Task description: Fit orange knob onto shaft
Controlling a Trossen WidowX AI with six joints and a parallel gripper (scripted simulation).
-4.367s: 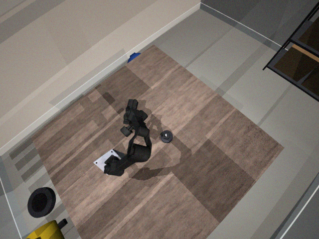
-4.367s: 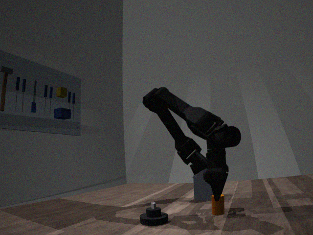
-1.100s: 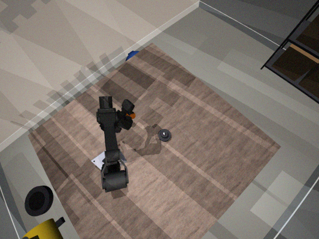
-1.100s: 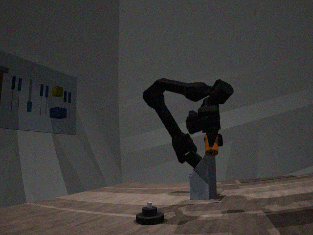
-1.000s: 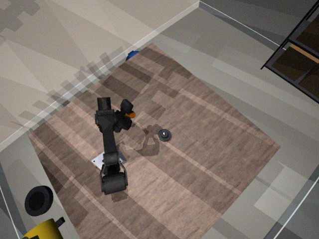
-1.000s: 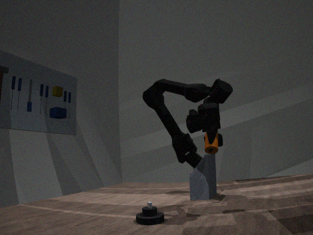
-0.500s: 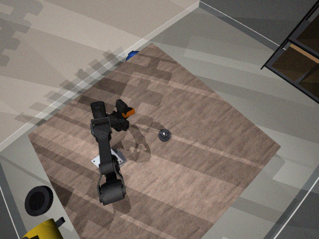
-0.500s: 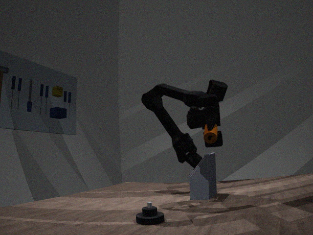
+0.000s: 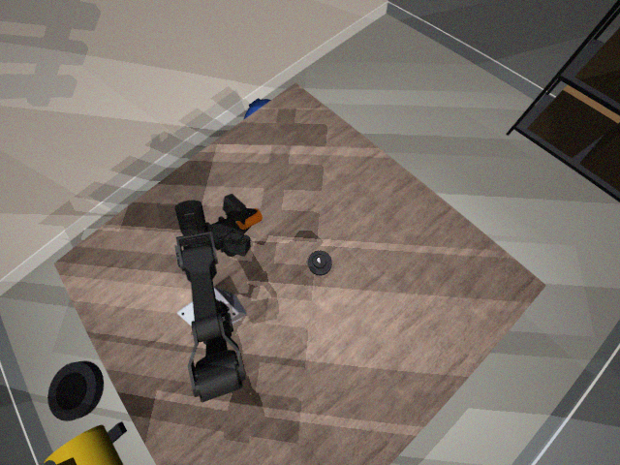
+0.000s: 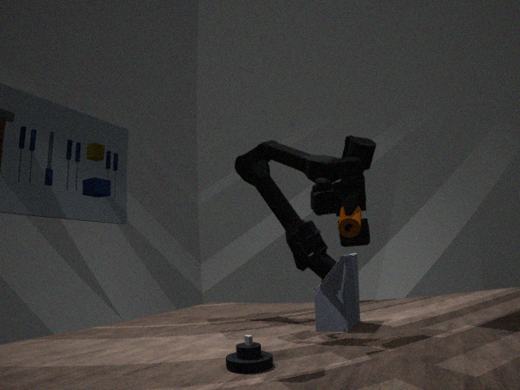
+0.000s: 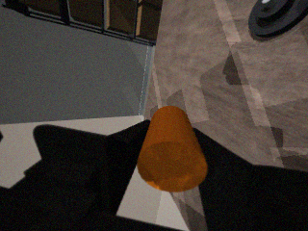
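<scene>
My gripper tip is 3 cm past the orange knob and 2 cm below it. From my gripper tip the other things lie so: round black pedestal (22 cm below, 18 cm to the right, 7 cm ahead).
</scene>
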